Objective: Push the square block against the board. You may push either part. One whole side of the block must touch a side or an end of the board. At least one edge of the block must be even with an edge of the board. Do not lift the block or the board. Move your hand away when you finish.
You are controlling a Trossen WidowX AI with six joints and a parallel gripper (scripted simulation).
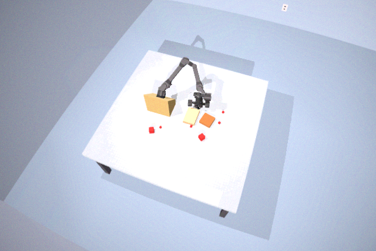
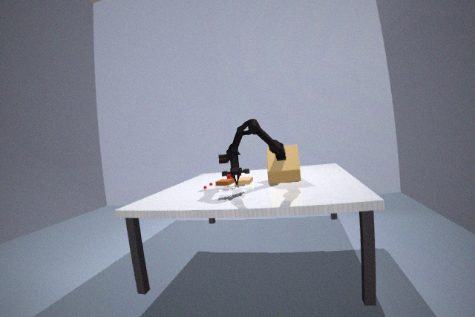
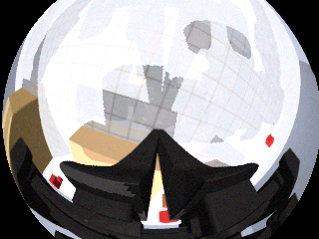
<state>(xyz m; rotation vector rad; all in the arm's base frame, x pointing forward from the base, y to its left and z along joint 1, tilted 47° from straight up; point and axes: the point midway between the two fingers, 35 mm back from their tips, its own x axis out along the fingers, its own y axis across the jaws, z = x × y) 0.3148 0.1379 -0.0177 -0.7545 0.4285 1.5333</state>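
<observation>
Now: the board 30 mm behind my gripper tip, 100 mm to the right of it and 10 mm above it. Round my gripper tip: square block (110 mm ahead, 100 mm to the right, 10 mm above).
</observation>
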